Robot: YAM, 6 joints.
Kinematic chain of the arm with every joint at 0, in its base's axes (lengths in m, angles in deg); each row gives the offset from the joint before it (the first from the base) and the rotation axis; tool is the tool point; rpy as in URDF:
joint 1: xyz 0 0 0.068 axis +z
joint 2: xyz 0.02 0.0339 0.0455 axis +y
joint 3: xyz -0.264 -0.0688 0 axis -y
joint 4: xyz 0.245 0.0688 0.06 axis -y
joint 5: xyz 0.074 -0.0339 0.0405 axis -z
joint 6: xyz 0.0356 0 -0.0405 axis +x
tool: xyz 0 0 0 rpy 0 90 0
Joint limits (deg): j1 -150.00..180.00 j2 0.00..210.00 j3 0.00..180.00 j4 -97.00..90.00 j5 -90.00..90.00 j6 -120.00..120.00
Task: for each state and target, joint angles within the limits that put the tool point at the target. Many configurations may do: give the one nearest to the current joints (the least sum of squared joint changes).
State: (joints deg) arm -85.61 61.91 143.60 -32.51 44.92 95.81
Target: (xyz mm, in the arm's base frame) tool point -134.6 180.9 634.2
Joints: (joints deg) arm -60.11 49.26 150.27 -31.38 48.19 95.81
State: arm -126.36 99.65 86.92 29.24 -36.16 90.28
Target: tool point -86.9 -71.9 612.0
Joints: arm -149.97 59.60 90.28 33.92 -31.81 90.28
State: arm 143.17 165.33 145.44 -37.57 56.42 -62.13
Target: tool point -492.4 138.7 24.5
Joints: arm 167.61 159.86 126.02 -52.52 56.82 -62.13
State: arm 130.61 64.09 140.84 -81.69 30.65 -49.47
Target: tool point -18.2 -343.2 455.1
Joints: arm 84.21 26.71 156.61 -85.76 27.64 -49.47
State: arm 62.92 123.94 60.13 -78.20 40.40 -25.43
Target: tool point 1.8 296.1 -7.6
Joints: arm 93.82 142.78 72.54 -66.22 37.16 -25.43
